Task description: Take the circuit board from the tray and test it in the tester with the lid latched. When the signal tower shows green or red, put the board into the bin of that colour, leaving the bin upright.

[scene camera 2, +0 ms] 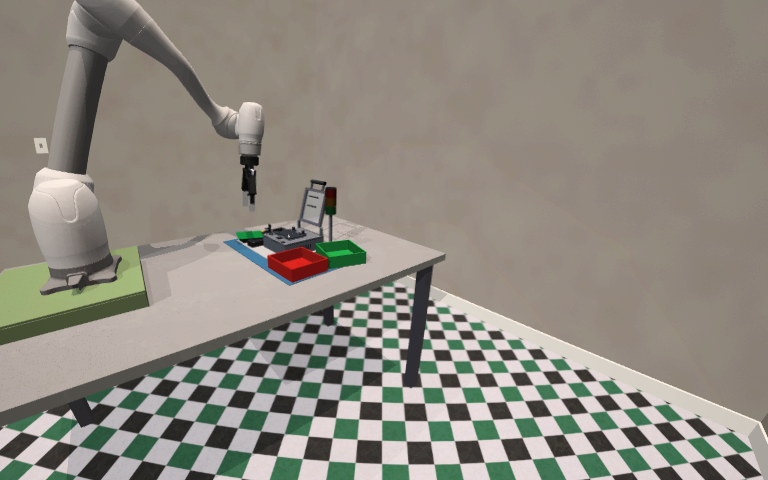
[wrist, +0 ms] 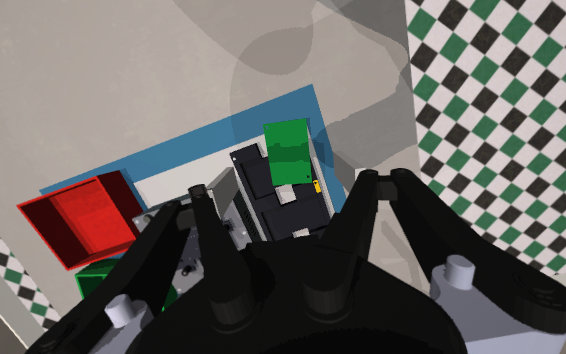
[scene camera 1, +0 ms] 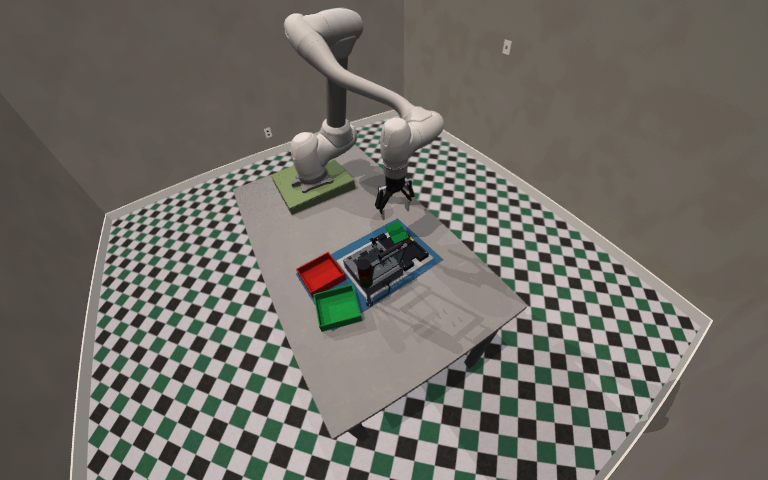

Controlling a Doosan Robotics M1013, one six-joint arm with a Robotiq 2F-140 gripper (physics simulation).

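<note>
The green circuit board lies askew over one end of the black tray, beside the tester. My gripper is open and empty, high above the tray end; in the wrist view the board shows between and a little beyond the fingers. The grey tester has its lid raised. The signal tower looks unlit. The red bin and green bin stand upright.
A blue mat lies under the tray, tester and bins. The raised lid and the tower stand up on the side away from the arm's base. The arm stands on a green block at the table's other end.
</note>
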